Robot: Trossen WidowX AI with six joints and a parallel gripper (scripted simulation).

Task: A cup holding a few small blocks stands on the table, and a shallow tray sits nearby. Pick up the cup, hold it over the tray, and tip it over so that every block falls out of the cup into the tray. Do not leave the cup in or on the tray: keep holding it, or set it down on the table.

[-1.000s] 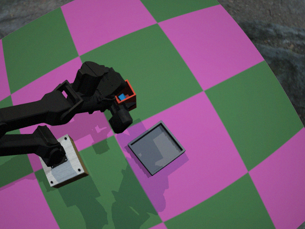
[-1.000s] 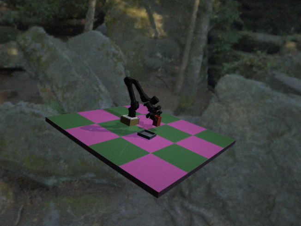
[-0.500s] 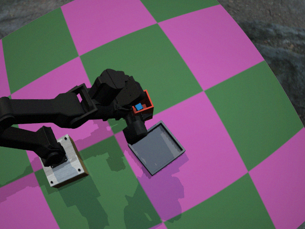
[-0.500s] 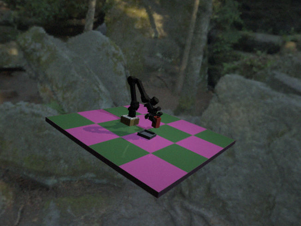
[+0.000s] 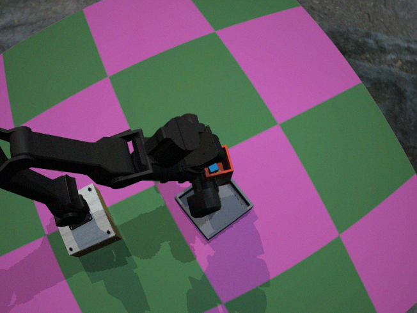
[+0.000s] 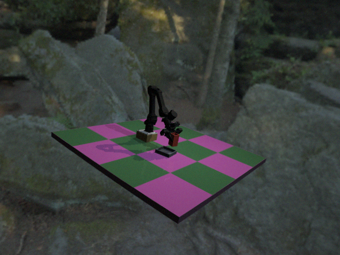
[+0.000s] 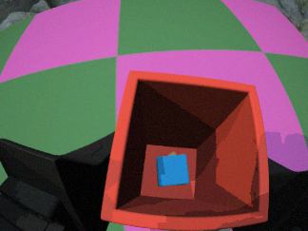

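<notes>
Right now my gripper tip is 2 cm past the red square cup, 1 cm to the right of it and 2 cm above it. From my gripper tip the other things lie so: blue block: 2 cm behind, 1 cm to the left.
</notes>
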